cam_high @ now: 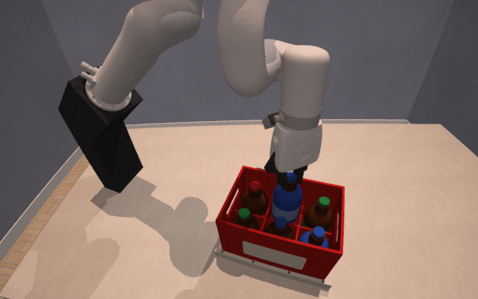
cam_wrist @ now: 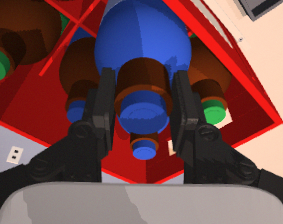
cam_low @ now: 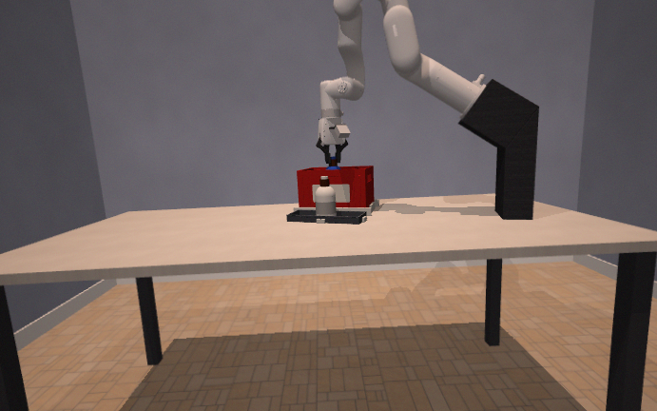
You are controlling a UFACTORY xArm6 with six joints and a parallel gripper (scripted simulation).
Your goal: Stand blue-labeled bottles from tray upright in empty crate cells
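The crate is 130 mm below my hand, 30 mm to the right of it and 30 mm behind it. Also, from my hand: dark tray 210 mm below, 110 mm to the left, 90 mm ahead; white-labeled bottle 130 mm below, 110 mm to the left, 90 mm ahead.
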